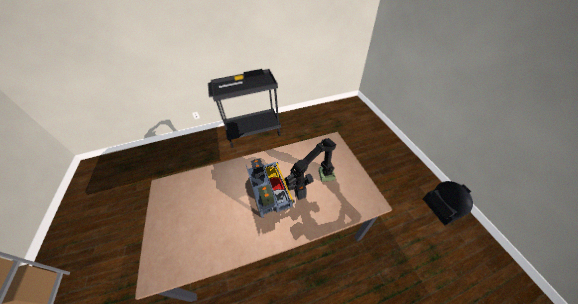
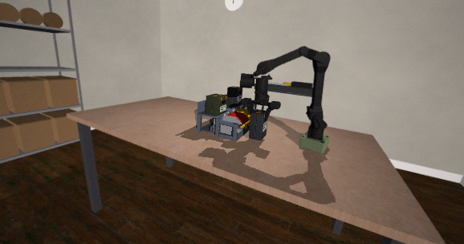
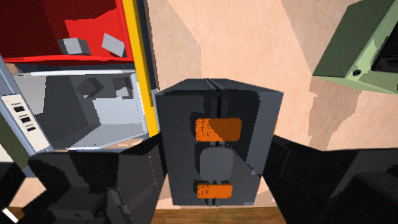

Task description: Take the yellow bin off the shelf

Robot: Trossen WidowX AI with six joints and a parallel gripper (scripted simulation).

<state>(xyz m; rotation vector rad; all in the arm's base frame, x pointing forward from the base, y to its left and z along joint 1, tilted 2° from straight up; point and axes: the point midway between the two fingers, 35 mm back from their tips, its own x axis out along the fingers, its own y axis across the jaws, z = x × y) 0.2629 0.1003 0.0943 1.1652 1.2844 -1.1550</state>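
Right now my hand is 6 cm above the black box. From my hand the other things lie so: yellow bar (9 cm ahead, 12 cm to the right, 8 cm below); red bin (17 cm ahead, 11 cm to the right, 10 cm below); grey bin (16 cm ahead, 10 cm below).
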